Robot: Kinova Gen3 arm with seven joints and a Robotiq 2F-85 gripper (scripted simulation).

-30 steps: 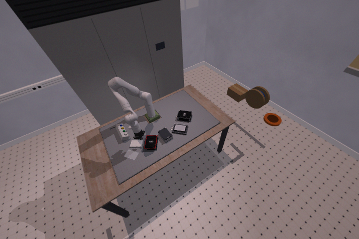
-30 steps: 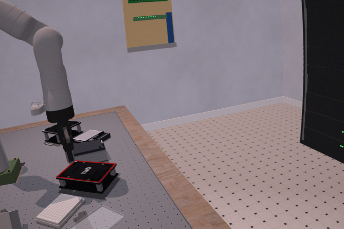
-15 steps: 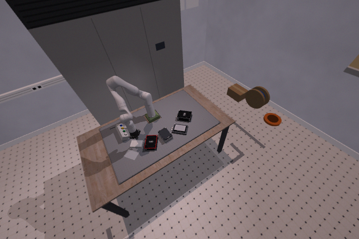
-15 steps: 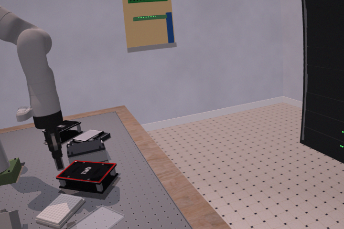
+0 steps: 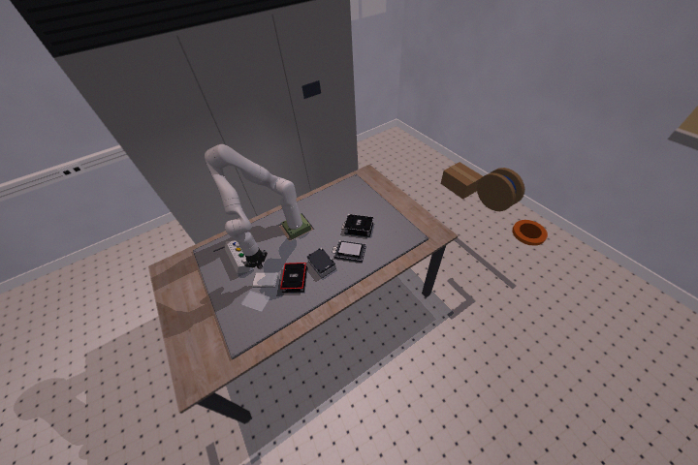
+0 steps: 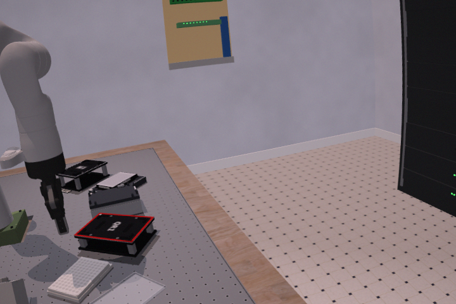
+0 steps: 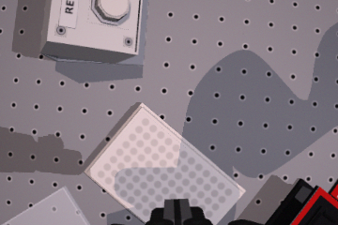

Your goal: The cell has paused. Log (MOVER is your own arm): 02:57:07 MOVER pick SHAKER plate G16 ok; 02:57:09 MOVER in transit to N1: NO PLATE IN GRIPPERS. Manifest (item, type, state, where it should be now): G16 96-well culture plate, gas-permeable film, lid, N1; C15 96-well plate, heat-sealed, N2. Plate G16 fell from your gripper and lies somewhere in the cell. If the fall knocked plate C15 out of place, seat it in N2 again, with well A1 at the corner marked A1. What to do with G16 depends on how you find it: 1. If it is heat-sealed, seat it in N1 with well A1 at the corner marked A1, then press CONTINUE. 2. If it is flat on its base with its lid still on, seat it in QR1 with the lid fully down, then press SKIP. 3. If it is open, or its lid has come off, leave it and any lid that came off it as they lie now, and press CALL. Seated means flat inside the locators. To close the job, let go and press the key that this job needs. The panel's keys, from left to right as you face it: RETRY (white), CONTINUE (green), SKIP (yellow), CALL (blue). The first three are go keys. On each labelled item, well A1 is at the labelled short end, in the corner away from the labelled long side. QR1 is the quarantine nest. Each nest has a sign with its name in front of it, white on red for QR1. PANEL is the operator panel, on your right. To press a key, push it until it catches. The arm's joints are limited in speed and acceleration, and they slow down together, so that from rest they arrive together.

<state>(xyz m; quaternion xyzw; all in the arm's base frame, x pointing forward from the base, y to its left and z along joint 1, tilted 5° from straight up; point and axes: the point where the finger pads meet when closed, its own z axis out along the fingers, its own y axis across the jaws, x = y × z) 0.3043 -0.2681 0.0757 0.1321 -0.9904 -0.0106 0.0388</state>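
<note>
Now: hand 1 cm short of the white 96-well plate, 1 cm to the left of it and 12 cm above it. Round my hand: A1 mark 4 cm behind, 47 cm to the left, 11 cm below; then clear lid 11 cm ahead, 9 cm to the right, 13 cm below.
</note>
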